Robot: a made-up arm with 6 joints. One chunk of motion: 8 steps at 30 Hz.
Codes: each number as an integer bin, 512 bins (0 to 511) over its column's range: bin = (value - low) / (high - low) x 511, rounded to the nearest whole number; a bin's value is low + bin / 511 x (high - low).
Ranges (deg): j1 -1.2..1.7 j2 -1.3..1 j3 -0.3..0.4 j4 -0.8..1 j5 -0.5..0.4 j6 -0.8..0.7
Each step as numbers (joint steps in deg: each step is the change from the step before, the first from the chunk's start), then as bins.
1 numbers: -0.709 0.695 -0.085 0.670 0.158 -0.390
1 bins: 87 443 157 417 374 140
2 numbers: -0.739 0.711 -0.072 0.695 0.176 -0.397
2 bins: 81 447 166 424 384 137
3 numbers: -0.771 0.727 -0.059 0.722 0.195 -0.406
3 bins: 76 450 176 432 395 134
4 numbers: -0.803 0.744 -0.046 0.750 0.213 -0.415
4 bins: 70 454 185 440 405 131
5 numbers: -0.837 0.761 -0.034 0.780 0.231 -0.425
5 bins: 64 458 194 449 415 128
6 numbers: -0.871 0.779 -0.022 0.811 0.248 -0.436
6 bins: 58 462 203 457 425 124
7 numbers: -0.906 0.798 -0.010 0.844 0.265 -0.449
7 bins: 52 466 212 467 434 120
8 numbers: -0.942 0.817 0.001 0.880 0.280 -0.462
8 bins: 45 470 220 477 443 115
